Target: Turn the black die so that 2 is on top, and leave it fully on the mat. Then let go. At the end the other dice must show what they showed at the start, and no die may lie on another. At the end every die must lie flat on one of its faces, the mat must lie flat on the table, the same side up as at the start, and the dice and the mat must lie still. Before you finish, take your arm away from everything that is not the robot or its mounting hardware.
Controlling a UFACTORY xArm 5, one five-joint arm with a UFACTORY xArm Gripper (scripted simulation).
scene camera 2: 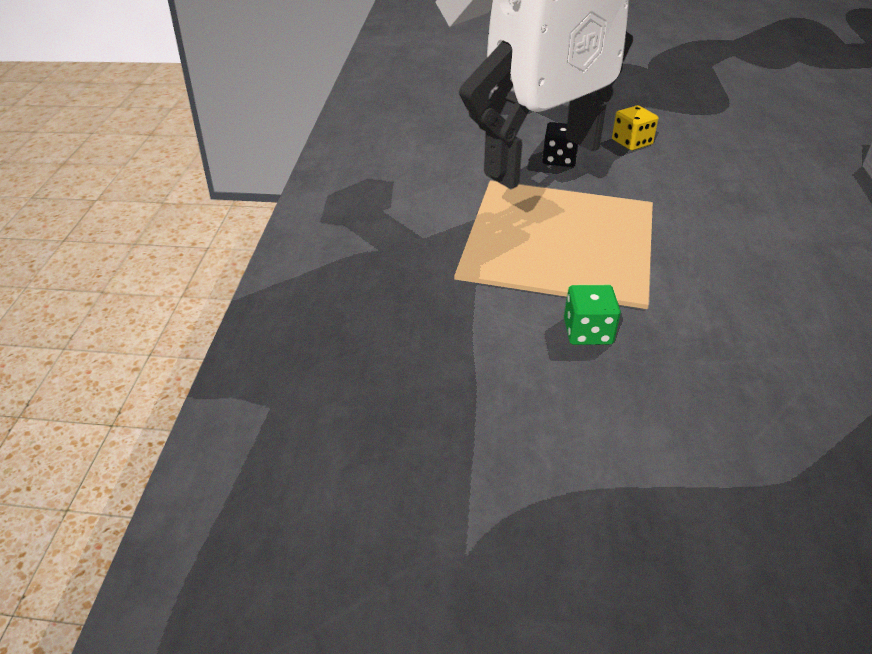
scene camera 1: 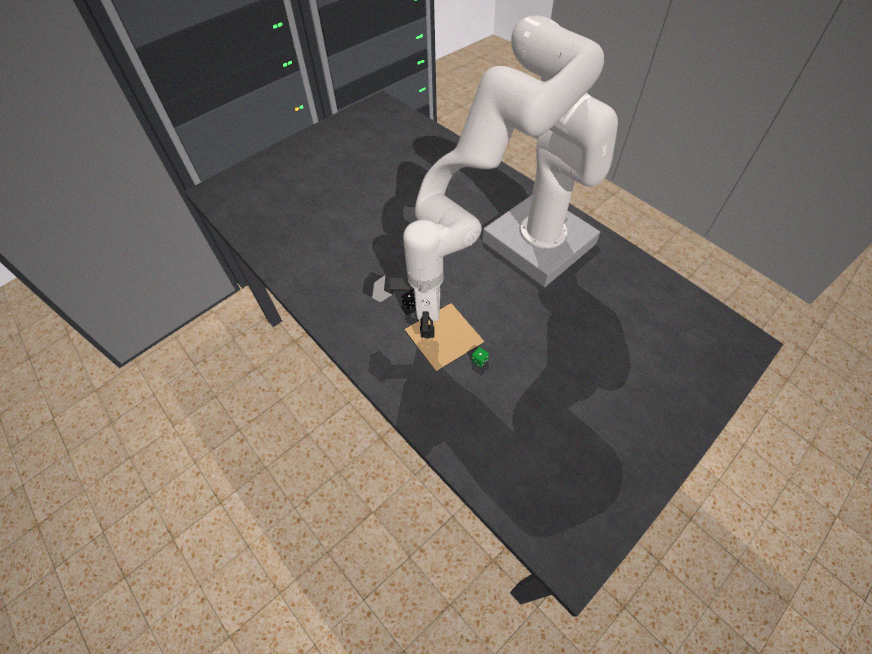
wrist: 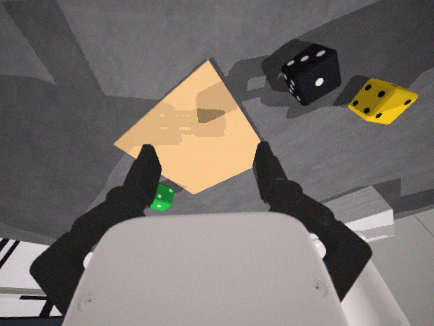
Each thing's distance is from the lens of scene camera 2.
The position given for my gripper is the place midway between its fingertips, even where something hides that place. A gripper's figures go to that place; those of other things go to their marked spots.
my gripper (scene camera 2: 543, 162): 0.59 m
tan mat (scene camera 2: 544, 240): 0.58 m
black die (scene camera 2: 558, 151): 0.68 m
yellow die (scene camera 2: 634, 127): 0.72 m
The marked spots on the black die and the tan mat are 0.13 m apart.
